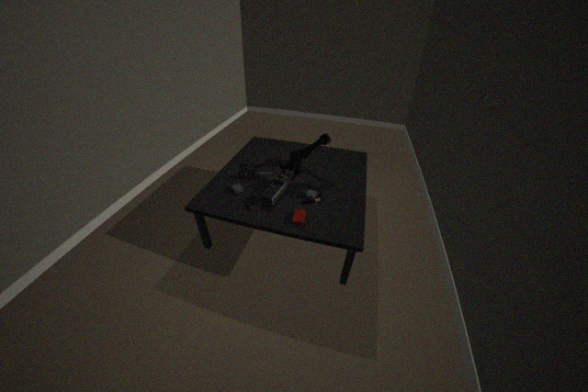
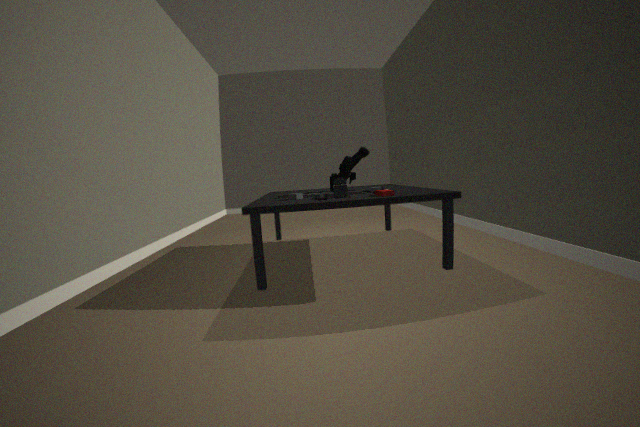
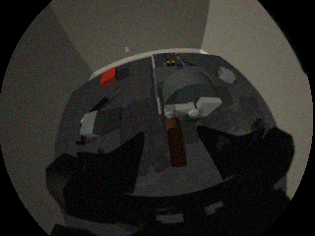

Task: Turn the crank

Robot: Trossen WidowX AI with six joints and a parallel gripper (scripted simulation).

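Now: the crank handle 20 mm behind my gripper tip and 20 mm above it. Also, from my gripper tip: red pointer (110 mm ahead, 60 mm to the right, 10 mm above).
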